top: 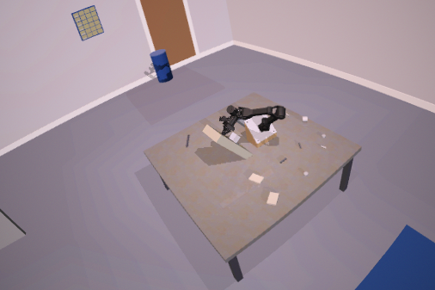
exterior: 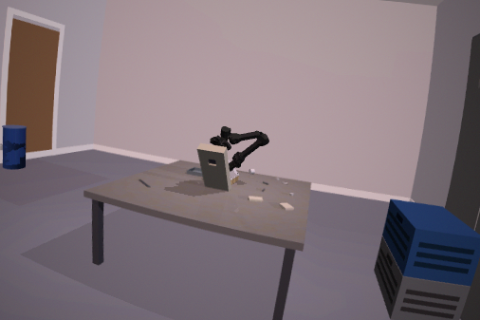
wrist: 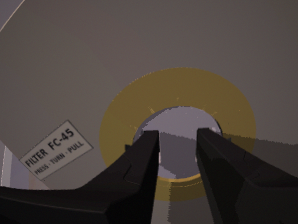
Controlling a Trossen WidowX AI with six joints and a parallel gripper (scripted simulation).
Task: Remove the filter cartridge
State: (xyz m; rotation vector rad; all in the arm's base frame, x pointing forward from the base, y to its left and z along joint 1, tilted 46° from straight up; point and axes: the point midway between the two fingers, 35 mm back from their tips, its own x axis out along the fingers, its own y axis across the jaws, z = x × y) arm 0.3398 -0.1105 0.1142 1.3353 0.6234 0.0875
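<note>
My gripper tip is now 8 cm above the service panel and 4 cm past it. Also, from my gripper tip: white round filter cartridge: 1 cm below, 1 cm ahead; shallow grey tray: 43 cm behind, 29 cm to the right, 24 cm below.
</note>
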